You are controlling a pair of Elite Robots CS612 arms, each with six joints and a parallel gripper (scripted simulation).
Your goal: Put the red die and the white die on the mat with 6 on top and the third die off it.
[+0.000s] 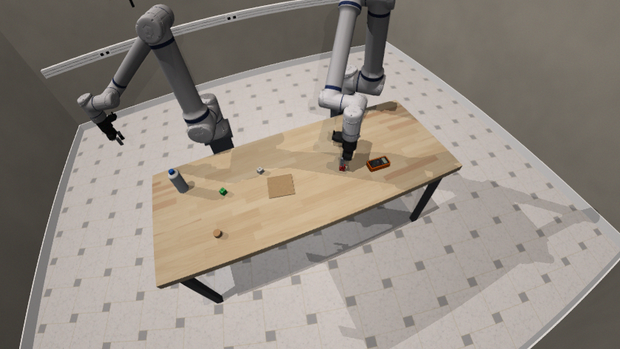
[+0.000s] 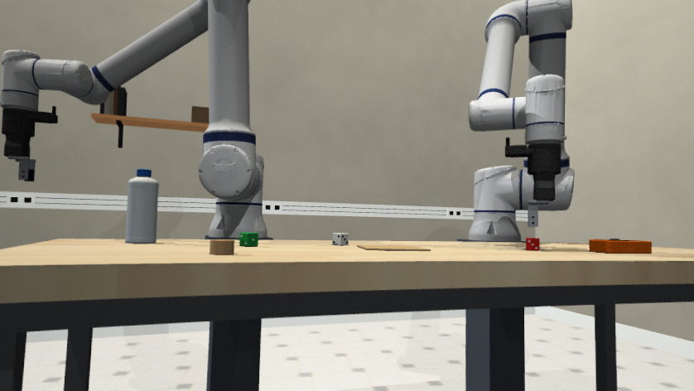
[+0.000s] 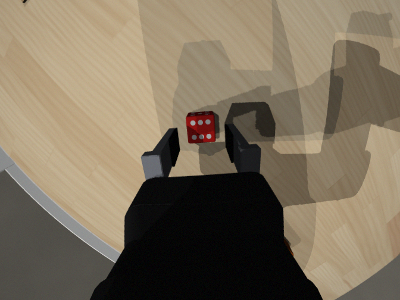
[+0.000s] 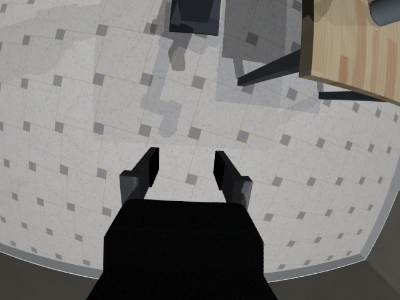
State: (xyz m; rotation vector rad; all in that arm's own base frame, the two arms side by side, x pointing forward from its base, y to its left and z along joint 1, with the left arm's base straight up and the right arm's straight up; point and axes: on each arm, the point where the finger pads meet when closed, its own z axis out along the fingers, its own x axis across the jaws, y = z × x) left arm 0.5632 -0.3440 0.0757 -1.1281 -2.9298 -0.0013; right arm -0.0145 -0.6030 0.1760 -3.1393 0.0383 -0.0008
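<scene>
Now: the red die 6 cm below my left hand. From my left hand the other things lie so: white die 13 cm behind, 46 cm to the right, 6 cm below; brown mat 37 cm to the right, 7 cm below; orange multimeter 4 cm ahead, 21 cm to the left, 6 cm below.
</scene>
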